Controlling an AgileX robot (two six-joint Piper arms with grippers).
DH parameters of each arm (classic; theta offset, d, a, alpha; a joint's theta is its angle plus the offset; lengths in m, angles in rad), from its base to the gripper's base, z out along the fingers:
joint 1: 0 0.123 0 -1.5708
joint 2: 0.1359 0 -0.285 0
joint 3: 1.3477 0 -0.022 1.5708
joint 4: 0 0.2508 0 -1.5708
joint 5: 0 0 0.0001 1.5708
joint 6: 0 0.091 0 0
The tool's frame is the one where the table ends.
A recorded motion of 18 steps. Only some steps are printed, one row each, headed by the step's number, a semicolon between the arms.
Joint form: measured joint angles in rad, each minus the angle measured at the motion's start. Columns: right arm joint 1, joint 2, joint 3, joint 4, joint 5, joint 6; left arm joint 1, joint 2, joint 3, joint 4, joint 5, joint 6.
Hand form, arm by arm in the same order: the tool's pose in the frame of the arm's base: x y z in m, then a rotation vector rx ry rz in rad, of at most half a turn. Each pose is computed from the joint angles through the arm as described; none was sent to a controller.
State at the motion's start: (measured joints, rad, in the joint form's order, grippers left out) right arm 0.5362 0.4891 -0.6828 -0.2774 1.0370 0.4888; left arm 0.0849 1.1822 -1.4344 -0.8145 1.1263 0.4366
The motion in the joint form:
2: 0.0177 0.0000 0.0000 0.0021 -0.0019 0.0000; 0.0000 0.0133 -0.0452 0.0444 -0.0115 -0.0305
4: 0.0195 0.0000 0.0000 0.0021 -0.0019 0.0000; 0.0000 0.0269 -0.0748 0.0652 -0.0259 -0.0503
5: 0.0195 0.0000 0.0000 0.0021 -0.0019 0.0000; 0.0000 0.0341 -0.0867 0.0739 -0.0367 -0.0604
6: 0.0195 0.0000 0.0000 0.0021 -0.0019 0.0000; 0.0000 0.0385 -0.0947 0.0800 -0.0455 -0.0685
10: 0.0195 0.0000 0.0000 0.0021 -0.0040 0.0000; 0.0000 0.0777 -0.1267 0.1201 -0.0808 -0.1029
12: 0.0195 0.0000 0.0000 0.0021 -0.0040 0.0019; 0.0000 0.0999 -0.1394 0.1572 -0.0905 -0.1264
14: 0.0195 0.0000 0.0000 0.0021 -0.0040 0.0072; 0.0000 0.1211 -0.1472 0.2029 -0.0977 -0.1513
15: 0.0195 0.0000 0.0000 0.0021 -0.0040 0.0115; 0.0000 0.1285 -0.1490 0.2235 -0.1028 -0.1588
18: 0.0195 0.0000 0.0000 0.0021 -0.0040 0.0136; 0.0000 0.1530 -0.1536 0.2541 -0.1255 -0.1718
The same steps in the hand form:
2: 0.0700 0.0183 0.3209 -0.1184 2.2878 0.1961; 0.2207 -0.0383 0.4712 0.2964 2.0751 -0.6754
4: 0.0700 0.0184 0.3209 -0.1205 2.2878 0.1971; 0.2246 -0.0364 0.4764 0.2756 2.0638 -0.6523
5: 0.0700 0.0184 0.3209 -0.1205 2.2878 0.1971; 0.2270 -0.0353 0.4784 0.2618 2.0573 -0.6428
6: 0.0700 0.0184 0.3209 -0.1205 2.2878 0.1971; 0.2285 -0.0346 0.4799 0.2505 2.0515 -0.6363
10: 0.0701 0.0185 0.3210 -0.1208 2.2859 0.1982; 0.2427 -0.0299 0.4802 0.1994 2.0534 -0.6009
12: 0.0701 0.0185 0.3210 -0.1186 2.2860 0.1992; 0.2506 -0.0267 0.4774 0.1725 2.0727 -0.5717
14: 0.0701 0.0185 0.3210 -0.1126 2.2866 0.2020; 0.2585 -0.0230 0.4728 0.1456 2.0999 -0.5347
15: 0.0701 0.0185 0.3210 -0.1077 2.2870 0.2042; 0.2614 -0.0212 0.4709 0.1368 2.1089 -0.5148
18: 0.0701 0.0185 0.3210 -0.1053 2.2872 0.2053; 0.2711 -0.0178 0.4661 0.1129 2.1198 -0.4843

